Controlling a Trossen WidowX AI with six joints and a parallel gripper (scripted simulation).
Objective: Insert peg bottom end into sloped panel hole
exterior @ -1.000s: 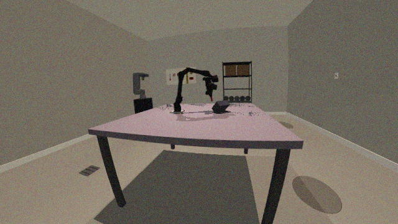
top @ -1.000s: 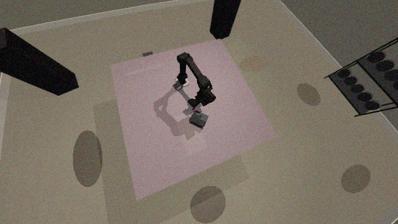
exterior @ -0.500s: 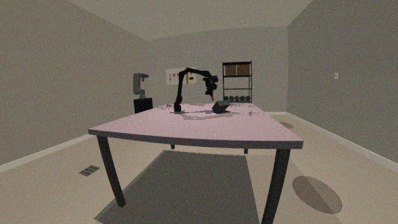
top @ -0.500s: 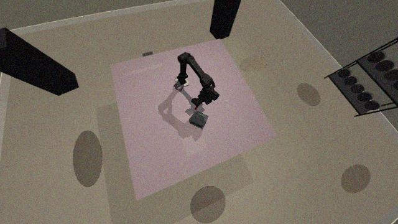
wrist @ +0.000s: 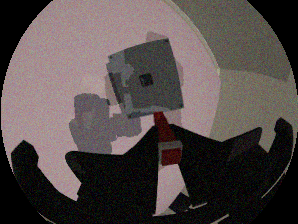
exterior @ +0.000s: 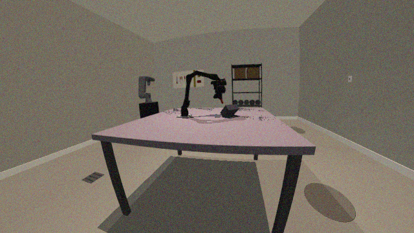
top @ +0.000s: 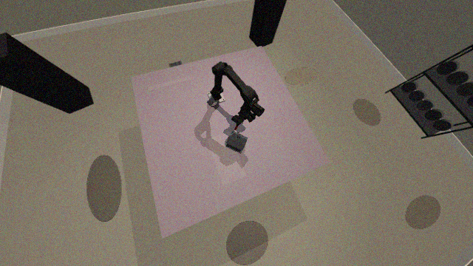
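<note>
The dark grey sloped panel is 100 mm below my gripper tip, 70 mm ahead of it and 40 mm to the right of it. Also, from my gripper tip: red peg: 10 mm to the left, 10 mm behind, 10 mm above.
</note>
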